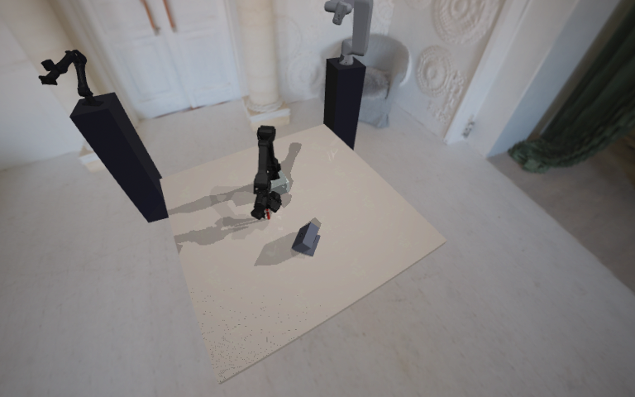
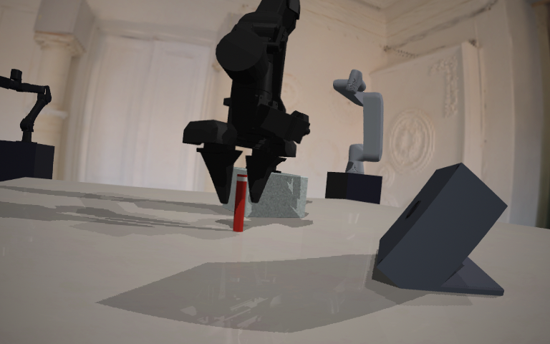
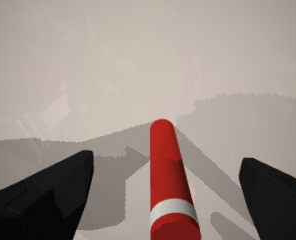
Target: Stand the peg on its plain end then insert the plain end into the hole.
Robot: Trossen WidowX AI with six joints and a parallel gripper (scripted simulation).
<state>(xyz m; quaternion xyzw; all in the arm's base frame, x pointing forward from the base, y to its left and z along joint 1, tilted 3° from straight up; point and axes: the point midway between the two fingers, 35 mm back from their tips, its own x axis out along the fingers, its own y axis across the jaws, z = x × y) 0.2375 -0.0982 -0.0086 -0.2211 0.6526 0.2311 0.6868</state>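
My gripper tip is now 220 mm short of the dark sloped panel, 140 mm to the right of it and 10 mm below it. From my gripper tip the other things lie so: panel foot: 230 mm ahead, 160 mm to the left, 40 mm below; then red peg: 20 mm above.
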